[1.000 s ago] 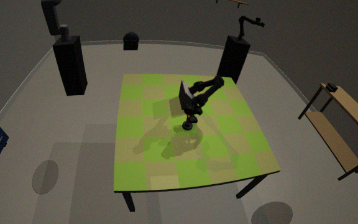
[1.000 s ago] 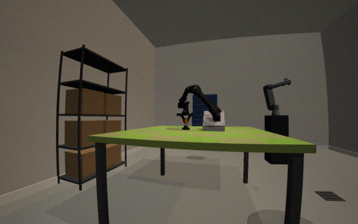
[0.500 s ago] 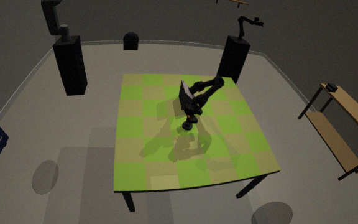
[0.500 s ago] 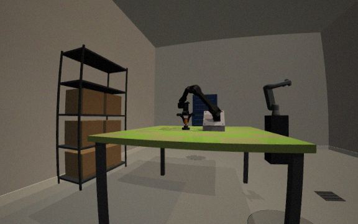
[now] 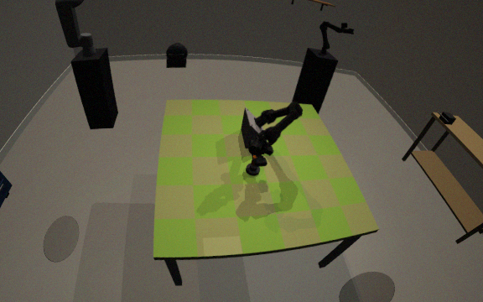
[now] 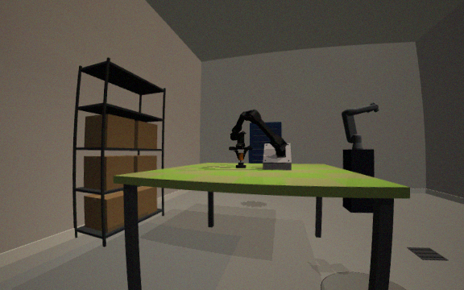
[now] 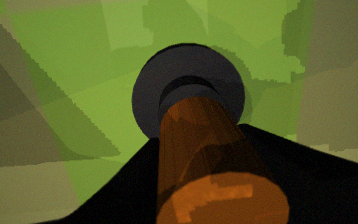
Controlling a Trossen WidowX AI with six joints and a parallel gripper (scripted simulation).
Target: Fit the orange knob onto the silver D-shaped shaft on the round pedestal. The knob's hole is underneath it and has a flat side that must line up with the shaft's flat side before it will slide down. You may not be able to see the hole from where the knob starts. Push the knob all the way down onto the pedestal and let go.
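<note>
Now: gripper tip 3 cm below the orange knob. From my gripper tip the other things lie so: round pedestal (4 cm below).
</note>
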